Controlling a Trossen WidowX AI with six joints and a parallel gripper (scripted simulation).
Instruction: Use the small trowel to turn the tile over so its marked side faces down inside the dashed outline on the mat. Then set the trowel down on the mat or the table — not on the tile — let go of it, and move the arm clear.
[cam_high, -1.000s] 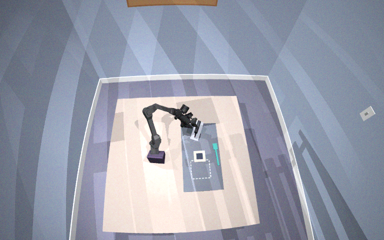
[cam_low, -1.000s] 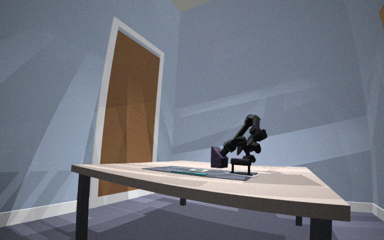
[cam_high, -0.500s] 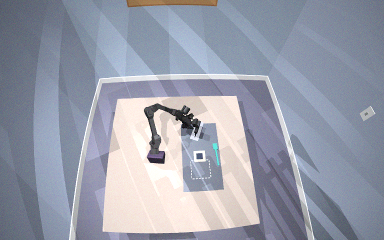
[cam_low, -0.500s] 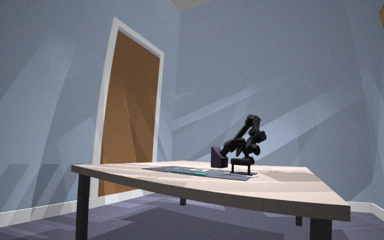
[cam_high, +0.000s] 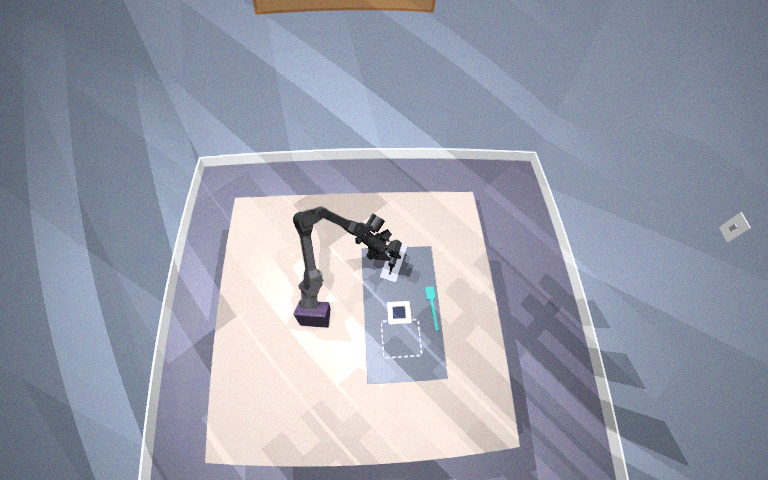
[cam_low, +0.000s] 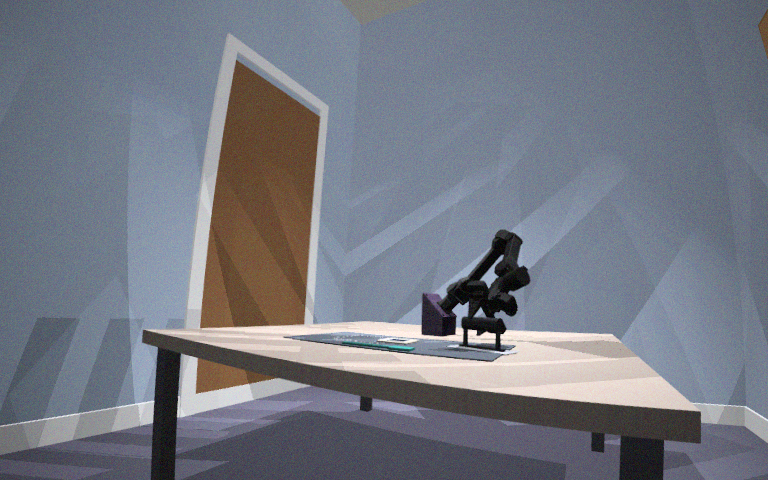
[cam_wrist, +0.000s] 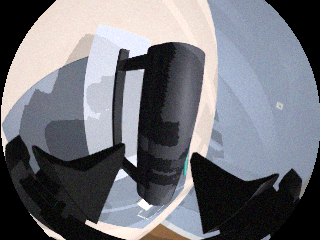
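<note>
The white tile lies 24 cm to the right of my gripper tip and 6 cm below it. The rest, counted from my gripper tip: grey mat (1 cm ahead, 23 cm to the right, 8 cm below); teal trowel (15 cm ahead, 20 cm to the right, 6 cm below).
</note>
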